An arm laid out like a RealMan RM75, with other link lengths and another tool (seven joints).
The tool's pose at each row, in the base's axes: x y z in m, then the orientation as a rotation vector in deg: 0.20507, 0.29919, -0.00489, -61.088, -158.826, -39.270; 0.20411, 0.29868, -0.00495, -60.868, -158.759, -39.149; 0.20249, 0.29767, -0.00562, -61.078, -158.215, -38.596; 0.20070, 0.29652, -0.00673, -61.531, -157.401, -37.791; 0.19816, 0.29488, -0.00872, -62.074, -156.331, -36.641; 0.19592, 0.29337, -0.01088, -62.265, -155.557, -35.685; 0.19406, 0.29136, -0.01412, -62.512, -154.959, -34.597; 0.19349, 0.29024, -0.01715, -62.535, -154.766, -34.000
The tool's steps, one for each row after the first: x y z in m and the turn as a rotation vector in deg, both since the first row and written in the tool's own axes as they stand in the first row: 0.00039, -0.00099, -0.00024, 0.125, 0.152, -0.076; 0.00083, -0.00296, -0.00020, 0.553, 0.491, 0.310; 0.00120, -0.00531, 0.00015, 1.160, 0.930, 0.960; 0.00162, -0.00879, 0.00103, 2.028, 1.517, 1.799; 0.00185, -0.01206, 0.00214, 2.774, 2.022, 2.312; 0.00123, -0.01581, 0.00401, 3.573, 2.342, 2.789; 0.00024, -0.01806, 0.00619, 4.008, 2.455, 2.933
